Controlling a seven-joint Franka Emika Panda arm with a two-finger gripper.
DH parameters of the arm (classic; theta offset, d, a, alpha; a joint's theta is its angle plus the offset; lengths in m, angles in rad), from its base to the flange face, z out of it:
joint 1: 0 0.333 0 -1.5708
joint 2: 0 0 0 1.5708
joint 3: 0 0.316 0.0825 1.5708
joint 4: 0 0 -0.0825 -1.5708
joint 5: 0 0.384 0 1.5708
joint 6: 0 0 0.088 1.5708
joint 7: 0 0.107 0 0
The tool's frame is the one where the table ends.
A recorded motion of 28 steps. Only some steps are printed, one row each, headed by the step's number.
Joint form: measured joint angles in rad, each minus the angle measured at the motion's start. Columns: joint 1, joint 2, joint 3, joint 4, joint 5, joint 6, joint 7.
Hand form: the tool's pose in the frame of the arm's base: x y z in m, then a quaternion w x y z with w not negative. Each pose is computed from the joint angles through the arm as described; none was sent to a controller.
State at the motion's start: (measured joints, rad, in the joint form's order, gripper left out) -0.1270 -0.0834 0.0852 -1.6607 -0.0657 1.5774 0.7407
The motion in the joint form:
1: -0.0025 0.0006 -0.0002 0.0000 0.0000 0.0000 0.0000
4: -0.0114 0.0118 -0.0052 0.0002 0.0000 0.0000 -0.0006
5: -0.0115 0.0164 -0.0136 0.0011 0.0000 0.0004 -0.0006
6: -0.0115 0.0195 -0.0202 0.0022 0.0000 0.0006 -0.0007
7: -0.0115 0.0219 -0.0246 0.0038 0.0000 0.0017 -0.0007
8: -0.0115 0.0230 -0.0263 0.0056 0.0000 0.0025 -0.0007
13: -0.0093 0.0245 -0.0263 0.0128 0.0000 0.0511 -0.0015
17: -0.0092 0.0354 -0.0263 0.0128 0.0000 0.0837 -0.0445
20: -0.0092 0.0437 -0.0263 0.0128 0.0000 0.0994 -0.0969
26: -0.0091 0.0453 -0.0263 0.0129 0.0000 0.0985 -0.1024
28: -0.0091 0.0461 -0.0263 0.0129 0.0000 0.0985 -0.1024
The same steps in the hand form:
1: 0.5279 -0.0286 0.6276 0.03431 0.92334 -0.38226 0.01202
4: 0.5307 -0.0365 0.6218 0.03560 0.92086 -0.38820 0.00640
5: 0.5318 -0.0413 0.6198 0.03572 0.91924 -0.39204 0.00457
6: 0.5324 -0.0451 0.6187 0.03572 0.91799 -0.39498 0.00351
7: 0.5330 -0.0476 0.6183 0.03548 0.91714 -0.39696 0.00352
8: 0.5334 -0.0486 0.6186 0.03516 0.91682 -0.39774 0.00417
13: 0.5393 -0.0476 0.6255 0.02628 0.91756 -0.39561 0.02984
17: 0.5458 -0.0480 0.6227 0.02327 0.92591 -0.37496 0.03950
20: 0.5498 -0.0483 0.6196 0.02300 0.93545 -0.35016 0.04235
26: 0.5501 -0.0483 0.6187 0.02340 0.93647 -0.34755 0.04113
28: 0.5504 -0.0484 0.6182 0.02349 0.93649 -0.34754 0.04074

